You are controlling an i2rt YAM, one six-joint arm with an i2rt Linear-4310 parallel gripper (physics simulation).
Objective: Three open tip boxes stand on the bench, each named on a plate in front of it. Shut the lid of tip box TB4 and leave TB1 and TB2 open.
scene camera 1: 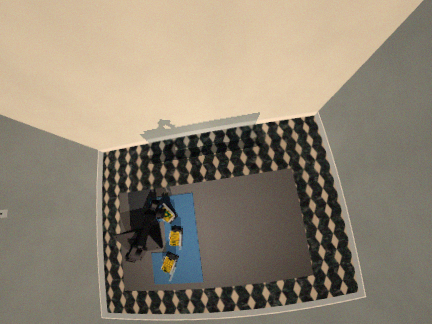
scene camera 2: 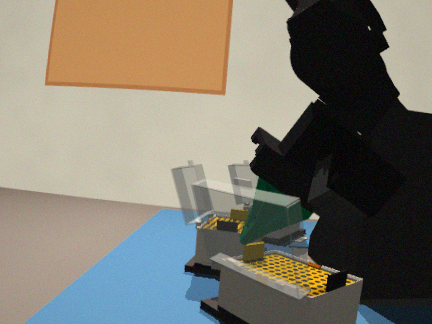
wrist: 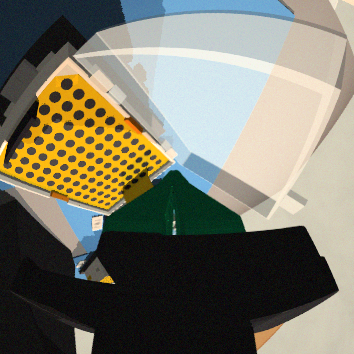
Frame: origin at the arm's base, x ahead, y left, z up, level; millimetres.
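Seen in the pictures: gripper, between the fingertips: (scene camera 1: pixel 170 214) (scene camera 2: pixel 242 241) (wrist: pixel 173 177).
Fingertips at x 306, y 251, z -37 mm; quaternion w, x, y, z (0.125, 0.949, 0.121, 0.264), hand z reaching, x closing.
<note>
A point is followed by its place in that frame.
The nearest tip box (scene camera 2: pixel 295 295) {x 255, y 334, z -56 mm} (scene camera 1: pixel 167 213) (wrist: pixel 80 145), with a yellow perforated rack, has its clear lid (scene camera 2: pixel 220 192) {x 326, y 303, z 16 mm} (wrist: pixel 215 110) {x 292, y 316, z -17 mm} standing open. The gripper (scene camera 2: pixel 243 242) {x 306, y 251, z -37 mm} (wrist: pixel 175 173) {x 306, y 251, z -37 mm} is shut, with nothing between its green fingers. Its tips are low by the box end with the yellow tab (scene camera 2: pixel 253 251) {x 295, y 213, z -58 mm} (wrist: pixel 138 185) {x 296, y 214, z -63 mm}, close to the lid's hinge side; contact cannot be told. The middle box (scene camera 2: pixel 212 247) (scene camera 1: pixel 175 237) and the far box (scene camera 2: pixel 287 231) (scene camera 1: pixel 169 263) have lids (scene camera 2: pixel 187 192) {x 398, y 101, z -14 mm} (scene camera 2: pixel 242 182) {x 308, y 307, z 27 mm} standing open. No name plate is readable, so TB4 cannot be told apart.
The boxes stand in a row on a blue mat (scene camera 2: pixel 115 270) {x 477, y 164, z -124 mm} (scene camera 1: pixel 187 270) {x 422, y -242, z -123 mm} on the grey-brown bench (scene camera 1: pixel 250 225) {x 987, y 130, z -126 mm}. The dark arm (scene camera 2: pixel 345 75) {x 242, y 378, z 108 mm} (scene camera 1: pixel 145 232) {x 252, y 166, z 262 mm} rises beside them. Part of another box (wrist: pixel 97 271) {x 243, y -132, z -85 mm} shows low in the wrist view. An orange board (scene camera 2: pixel 140 45) hangs on the wall.
</note>
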